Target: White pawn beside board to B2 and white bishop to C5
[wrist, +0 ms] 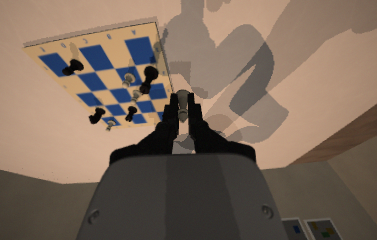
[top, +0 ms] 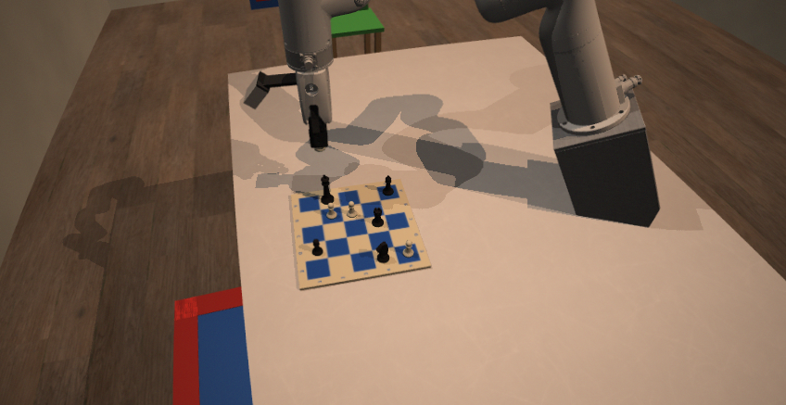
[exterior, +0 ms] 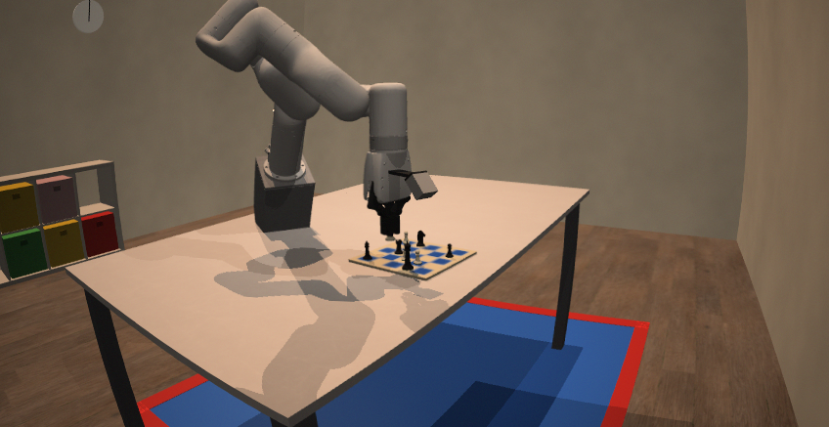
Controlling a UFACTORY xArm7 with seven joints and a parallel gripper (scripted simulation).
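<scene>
My gripper is now 14 cm to the right of the chessboard, 12 cm above it and 4 cm past it. Round my hand: white bishop 1 cm below; then black pawn 18 cm to the left, 10 cm below, 4 cm ahead; then tall black piece 8 cm below, 6 cm to the left.
</scene>
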